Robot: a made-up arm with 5 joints.
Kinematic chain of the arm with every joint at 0, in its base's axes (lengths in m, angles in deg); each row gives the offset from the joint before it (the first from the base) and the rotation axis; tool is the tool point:
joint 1: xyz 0 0 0.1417 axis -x
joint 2: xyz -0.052 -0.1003 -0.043 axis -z
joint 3: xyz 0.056 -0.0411 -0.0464 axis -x
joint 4: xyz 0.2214 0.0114 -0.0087 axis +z
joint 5: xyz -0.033 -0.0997 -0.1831 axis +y
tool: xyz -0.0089 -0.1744 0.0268
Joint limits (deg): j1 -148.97..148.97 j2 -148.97..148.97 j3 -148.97..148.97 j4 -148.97..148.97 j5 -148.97..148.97
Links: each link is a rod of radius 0.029 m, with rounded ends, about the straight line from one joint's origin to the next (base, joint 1, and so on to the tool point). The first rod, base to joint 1, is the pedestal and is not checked.
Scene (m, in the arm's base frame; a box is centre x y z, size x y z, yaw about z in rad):
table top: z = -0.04
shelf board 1: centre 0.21 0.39 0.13 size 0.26 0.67 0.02 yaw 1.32
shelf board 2: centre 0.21 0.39 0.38 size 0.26 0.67 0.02 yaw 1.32
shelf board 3: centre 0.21 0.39 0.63 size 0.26 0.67 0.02 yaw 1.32
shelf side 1: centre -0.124 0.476 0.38 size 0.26 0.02 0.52 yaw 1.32
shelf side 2: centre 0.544 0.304 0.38 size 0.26 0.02 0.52 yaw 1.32
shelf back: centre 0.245 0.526 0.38 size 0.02 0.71 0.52 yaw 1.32
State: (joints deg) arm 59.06 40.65 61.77 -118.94 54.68
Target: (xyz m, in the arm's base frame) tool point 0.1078 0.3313 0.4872
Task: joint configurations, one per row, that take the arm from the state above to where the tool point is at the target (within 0.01 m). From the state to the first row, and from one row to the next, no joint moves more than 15 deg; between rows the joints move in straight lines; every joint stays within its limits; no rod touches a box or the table.
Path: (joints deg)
1: 67.60 37.46 61.62 -104.43 56.29
2: 76.14 34.27 61.47 -89.92 57.89
3: 84.68 31.08 61.32 -75.40 59.50
4: 93.22 27.89 61.17 -60.89 61.10
5: 101.77 24.69 61.02 -46.38 62.71
6: 110.31 21.50 60.87 -31.87 64.31
7: 118.85 18.31 60.72 -17.35 65.92
8: 127.39 15.12 60.57 -2.84 67.52

